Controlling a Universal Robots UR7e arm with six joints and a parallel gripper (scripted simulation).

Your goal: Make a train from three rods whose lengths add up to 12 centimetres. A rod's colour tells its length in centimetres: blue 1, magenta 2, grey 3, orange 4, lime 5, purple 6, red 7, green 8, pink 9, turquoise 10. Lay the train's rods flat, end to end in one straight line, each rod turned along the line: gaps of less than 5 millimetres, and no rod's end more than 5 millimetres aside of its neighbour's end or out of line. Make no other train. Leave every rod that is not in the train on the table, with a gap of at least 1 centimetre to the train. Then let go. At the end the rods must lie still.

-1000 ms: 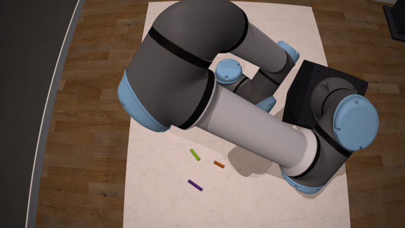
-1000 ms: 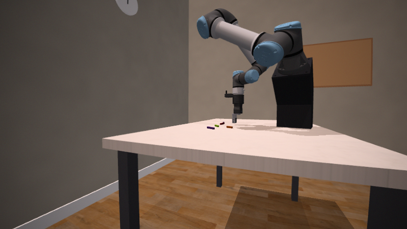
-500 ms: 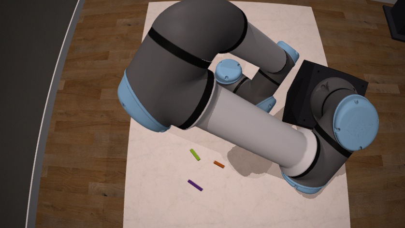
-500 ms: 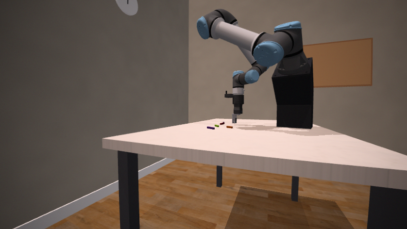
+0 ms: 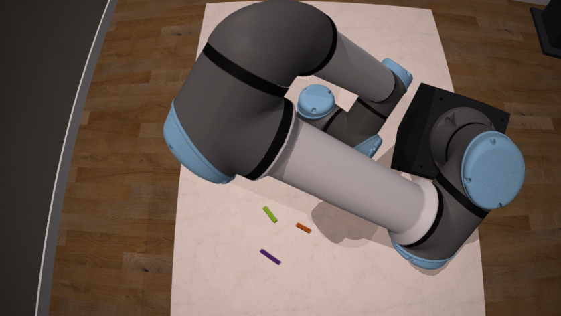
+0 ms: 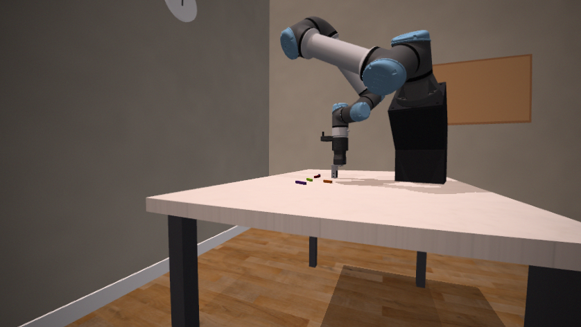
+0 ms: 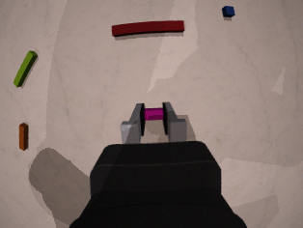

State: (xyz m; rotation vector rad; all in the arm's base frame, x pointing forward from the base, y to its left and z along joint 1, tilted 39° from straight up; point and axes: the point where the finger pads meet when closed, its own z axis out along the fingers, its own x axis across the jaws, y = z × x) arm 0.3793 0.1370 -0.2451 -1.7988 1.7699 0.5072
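The magenta rod is 1 cm below my hand. Round my hand: red rod (9 cm ahead, 1 cm to the left, 1 cm below); then blue rod (11 cm ahead, 8 cm to the right, 1 cm below); then lime rod (16 cm to the left, 6 cm ahead, 1 cm below).
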